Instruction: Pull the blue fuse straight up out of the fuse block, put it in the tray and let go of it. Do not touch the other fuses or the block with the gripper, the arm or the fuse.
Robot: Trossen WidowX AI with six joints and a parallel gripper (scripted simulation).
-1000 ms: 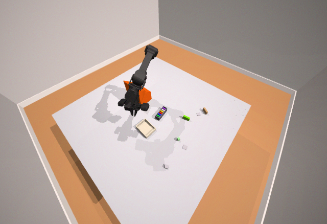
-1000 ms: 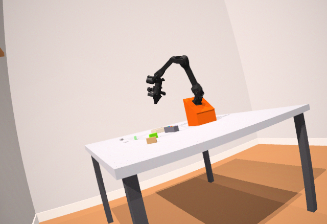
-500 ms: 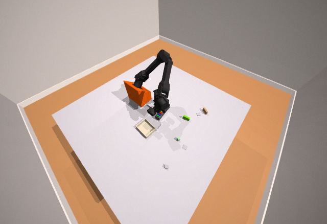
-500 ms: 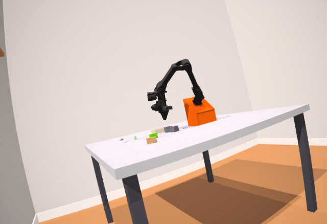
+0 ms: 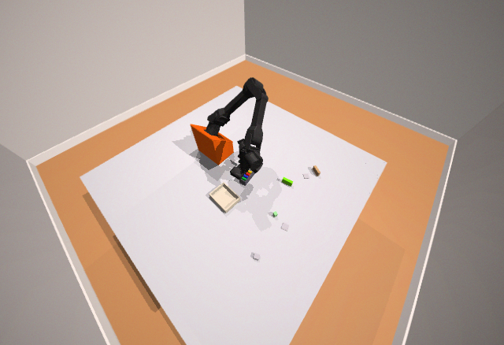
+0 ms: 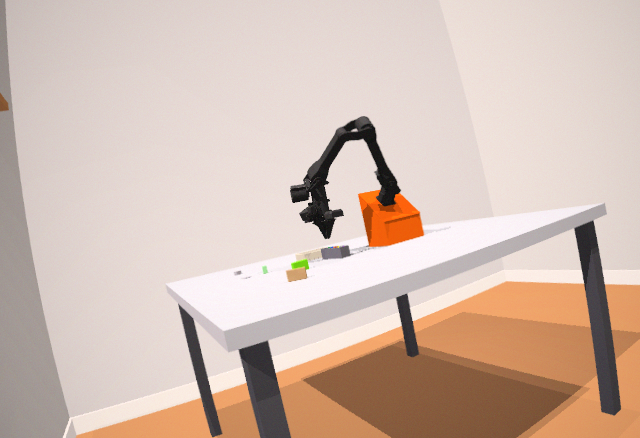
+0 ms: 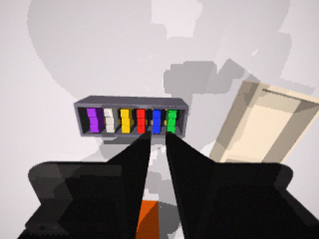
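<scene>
Now: gripper tip 50 mm above the blue fuse. Round my gripper tip: yellow fuse (10 mm behind, 40 mm to the left, 50 mm below); then red fuse (20 mm to the left, 50 mm below); then green fuse (20 mm to the right, 50 mm below).
</scene>
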